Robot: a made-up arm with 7 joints. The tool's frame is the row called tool. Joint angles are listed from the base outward.
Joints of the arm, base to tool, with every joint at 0 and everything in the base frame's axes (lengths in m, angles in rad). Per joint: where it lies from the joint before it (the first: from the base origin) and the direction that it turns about. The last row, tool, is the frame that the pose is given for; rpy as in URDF.
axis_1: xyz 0.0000 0.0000 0.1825 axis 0 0 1
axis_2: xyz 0.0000 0.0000 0.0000 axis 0 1 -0.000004
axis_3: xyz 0.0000 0.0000 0.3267 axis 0 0 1
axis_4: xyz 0.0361 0.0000 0.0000 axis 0 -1 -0.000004
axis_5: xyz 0.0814 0.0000 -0.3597 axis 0 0.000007 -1
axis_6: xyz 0.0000 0.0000 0.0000 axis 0 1 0.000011
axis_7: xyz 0.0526 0.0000 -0.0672 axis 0 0.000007 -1
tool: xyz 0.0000 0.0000 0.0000 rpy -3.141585 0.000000 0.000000
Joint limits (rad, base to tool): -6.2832..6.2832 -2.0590..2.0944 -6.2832..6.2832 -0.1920..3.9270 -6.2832..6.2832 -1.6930..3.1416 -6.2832..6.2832
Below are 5 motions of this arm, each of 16 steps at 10 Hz.
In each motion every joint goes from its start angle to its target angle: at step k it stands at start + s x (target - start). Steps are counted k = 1, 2, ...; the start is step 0. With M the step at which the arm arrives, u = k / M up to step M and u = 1 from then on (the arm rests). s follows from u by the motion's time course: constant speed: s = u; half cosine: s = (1 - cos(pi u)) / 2; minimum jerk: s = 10 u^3 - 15 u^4 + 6 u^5.
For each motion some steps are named. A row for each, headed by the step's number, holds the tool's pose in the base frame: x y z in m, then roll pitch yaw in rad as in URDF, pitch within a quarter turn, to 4 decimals.
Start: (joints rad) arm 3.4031 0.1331 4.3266 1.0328 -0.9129 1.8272 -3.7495
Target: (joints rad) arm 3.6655 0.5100 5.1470 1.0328 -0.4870 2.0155 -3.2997
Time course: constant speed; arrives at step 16
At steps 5, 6, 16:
5: -0.0640 0.3723 0.3524 -2.1228 -1.0443 -1.5407
6: -0.0933 0.3660 0.3473 -2.0821 -1.0323 -1.5387
16: -0.3222 0.2151 0.2465 -1.6729 -0.9595 -1.5205

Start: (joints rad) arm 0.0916 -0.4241 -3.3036 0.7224 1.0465 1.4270 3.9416
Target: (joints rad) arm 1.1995 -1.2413 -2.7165 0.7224 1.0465 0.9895 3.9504
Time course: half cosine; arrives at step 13
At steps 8, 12, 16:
8: -0.0652 -0.2516 -0.0874 -1.7571 -0.6483 -1.4731
12: 0.1049 -0.2059 -0.1203 -1.5598 -0.5840 -1.1444
16: 0.1120 -0.2015 -0.1210 -1.5503 -0.5816 -1.1296

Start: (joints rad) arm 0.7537 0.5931 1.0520 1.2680 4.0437 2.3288 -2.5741
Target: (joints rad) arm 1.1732 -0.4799 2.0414 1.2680 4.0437 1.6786 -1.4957
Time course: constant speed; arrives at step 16
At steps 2, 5, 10, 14, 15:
2: -0.0151 0.5050 0.3957 -1.1089 0.4125 -1.3666
5: -0.1633 0.4399 0.4764 -0.8939 0.6718 -0.8012
10: -0.3843 0.2301 0.5203 -0.3791 0.6938 0.3424
14: -0.4926 0.0105 0.4599 -0.3030 0.4838 1.0453
15: -0.5064 -0.0452 0.4319 -0.3361 0.4365 1.1900

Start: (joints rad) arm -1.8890 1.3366 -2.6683 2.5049 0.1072 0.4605 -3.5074
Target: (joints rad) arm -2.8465 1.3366 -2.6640 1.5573 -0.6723 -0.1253 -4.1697
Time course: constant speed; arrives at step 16
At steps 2, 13, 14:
2: -0.3824 -0.5346 0.5771 -0.3693 -0.3306 0.9128
13: -0.4769 0.0066 0.6681 -0.1548 -0.4536 -0.8200
14: -0.4563 0.0516 0.6686 -0.1423 -0.4845 -0.9755

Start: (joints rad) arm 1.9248 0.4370 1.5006 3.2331 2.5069 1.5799 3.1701
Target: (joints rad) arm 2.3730 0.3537 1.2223 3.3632 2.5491 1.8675 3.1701
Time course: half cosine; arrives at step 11
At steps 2, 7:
2: 0.0315 0.2854 0.8599 -1.1028 1.1786 -1.4626
7: 0.0188 0.2346 0.8572 -1.7573 1.2521 -2.0295

